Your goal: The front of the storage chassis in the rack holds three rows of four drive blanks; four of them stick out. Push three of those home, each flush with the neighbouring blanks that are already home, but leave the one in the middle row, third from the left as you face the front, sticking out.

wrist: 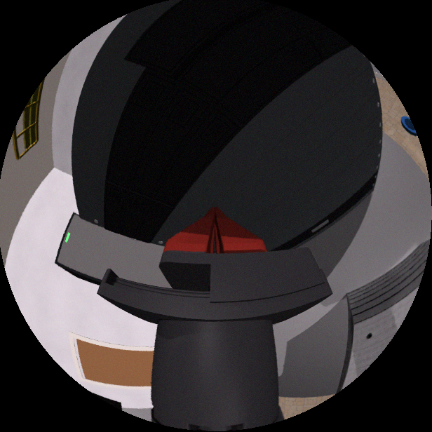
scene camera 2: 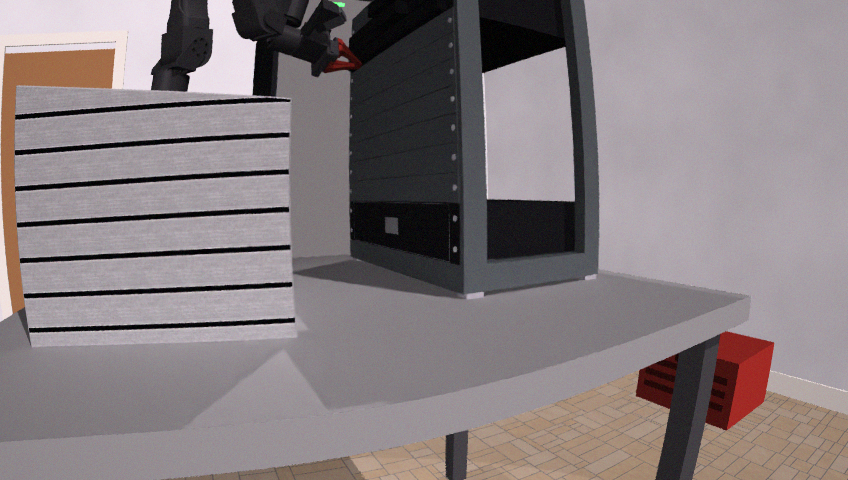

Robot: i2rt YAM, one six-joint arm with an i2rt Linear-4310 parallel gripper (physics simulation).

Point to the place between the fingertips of my gripper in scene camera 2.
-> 360,66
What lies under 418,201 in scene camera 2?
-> A rack.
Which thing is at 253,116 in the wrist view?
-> A rack.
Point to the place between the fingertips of my gripper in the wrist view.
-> At 214,212
